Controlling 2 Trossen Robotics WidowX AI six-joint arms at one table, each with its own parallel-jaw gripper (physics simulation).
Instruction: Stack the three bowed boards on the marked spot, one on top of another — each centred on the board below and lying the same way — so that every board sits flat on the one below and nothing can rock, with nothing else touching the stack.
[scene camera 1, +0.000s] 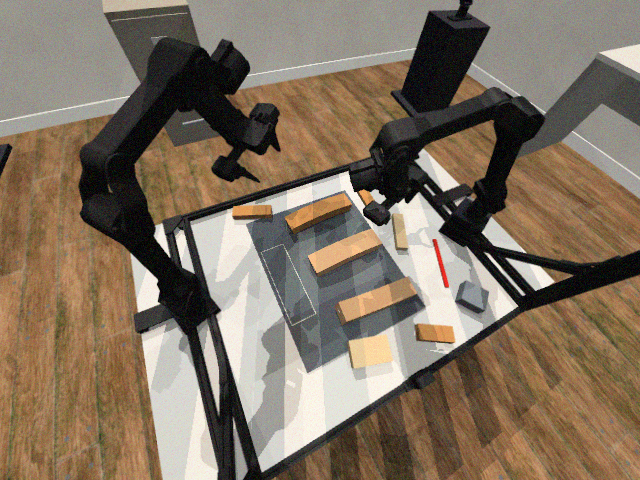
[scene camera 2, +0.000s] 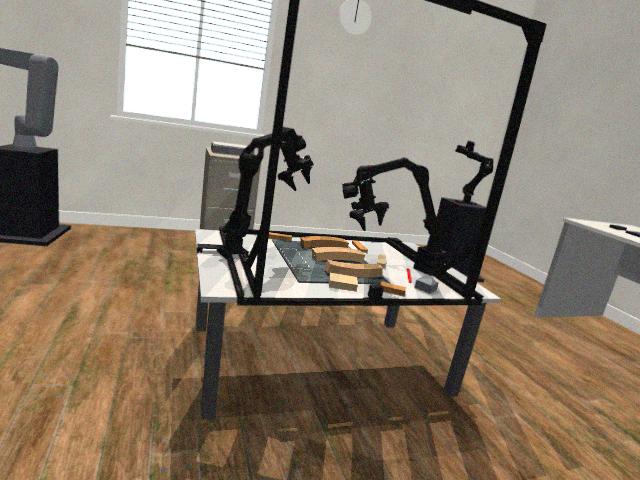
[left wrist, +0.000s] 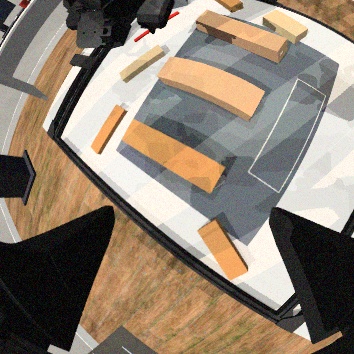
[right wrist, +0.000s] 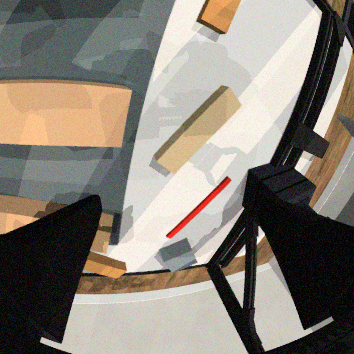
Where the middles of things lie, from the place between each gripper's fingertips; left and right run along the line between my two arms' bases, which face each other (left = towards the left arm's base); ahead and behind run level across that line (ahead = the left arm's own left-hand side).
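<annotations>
My right gripper relative to the grey block (scene camera 1: 469, 295): 180 mm to the left of it, 270 mm past it, 150 mm above it. Grey block relative to my left hand: 420 mm behind it, 500 mm to the right of it, 270 mm below it.
</annotations>
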